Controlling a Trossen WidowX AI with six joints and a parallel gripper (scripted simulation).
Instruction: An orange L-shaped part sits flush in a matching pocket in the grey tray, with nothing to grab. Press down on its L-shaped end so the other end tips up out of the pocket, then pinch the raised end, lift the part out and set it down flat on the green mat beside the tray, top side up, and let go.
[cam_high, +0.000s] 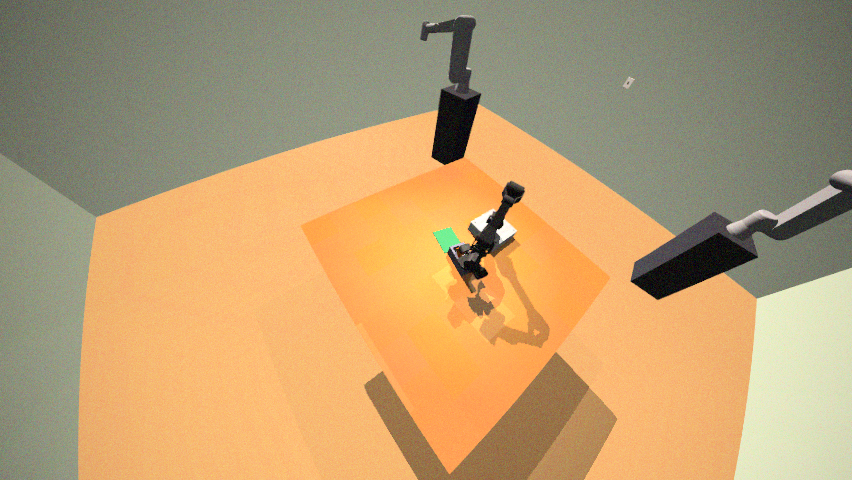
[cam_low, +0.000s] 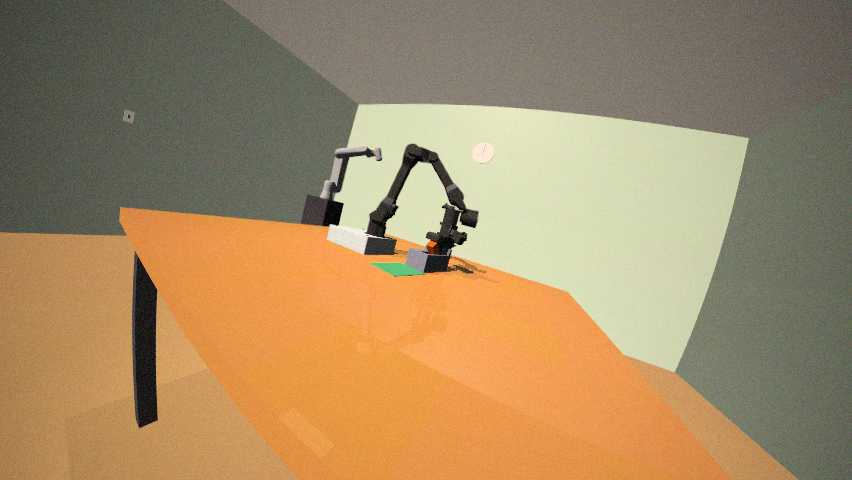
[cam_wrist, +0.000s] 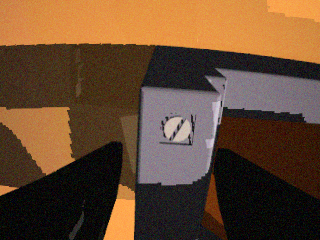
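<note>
Now: gripper tip 30 mm past the orange L-shaped part, 40 mm to the left of it and 10 mm below it. Round my gripper tip: green mat 100 mm behind, 200 mm to the right, 50 mm below.
</note>
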